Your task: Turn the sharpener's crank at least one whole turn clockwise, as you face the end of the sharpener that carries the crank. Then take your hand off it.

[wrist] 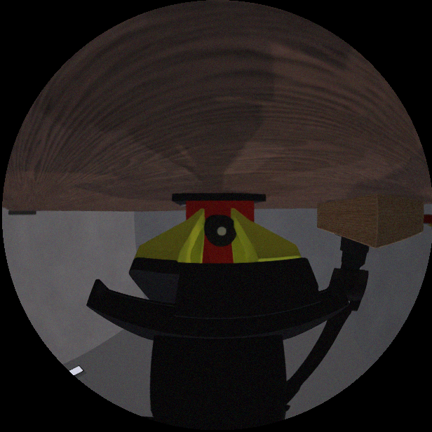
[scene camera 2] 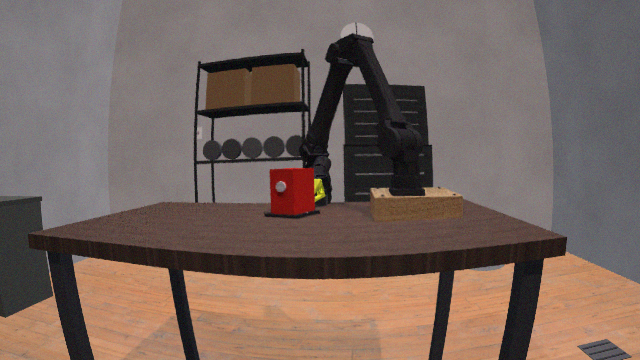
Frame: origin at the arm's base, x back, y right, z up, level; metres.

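Where they show: arm's base at its link origin: [scene camera 2: 406, 193].
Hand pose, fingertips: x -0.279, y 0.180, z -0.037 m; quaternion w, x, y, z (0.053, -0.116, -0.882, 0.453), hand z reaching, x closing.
Things, the pixels of their top centre, and the offset from my fingertips. "*": a spot on its surface instead. Level surfaces: height alone.
- red sharpener at a spot on its surface: [scene camera 2: 295, 192] * dz +0.044, dx -0.011, dy -0.147 m
- pale round knob at a spot on its surface: [scene camera 2: 281, 186] * dz +0.060, dx -0.047, dy -0.150 m
- table at its surface level: dz -0.023 m
The red sharpener [scene camera 2: 295, 192] [wrist: 218, 254] stands upright on its black base [scene camera 2: 291, 215] [wrist: 218, 197] on the table. In the scene view a pale round knob [scene camera 2: 281, 186] shows on its near face, and the crank end is hidden. In the wrist view the black crank handle [wrist: 221, 231], with a pale round centre, is in front of the red body. My gripper [scene camera 2: 319, 191] [wrist: 217, 214] is at the crank end, with a yellow finger close on each side of the handle. It is shut on the crank handle. The crank's arm is hidden.
The table [scene camera 2: 350, 240] [wrist: 215, 100] carries the wooden block [scene camera 2: 417, 207] [wrist: 350, 217] under my arm's base, to the right of the sharpener in both views. A shelf unit [scene camera 2: 255, 161] and dark drawer cabinets [scene camera 2: 387, 137] stand behind the table.
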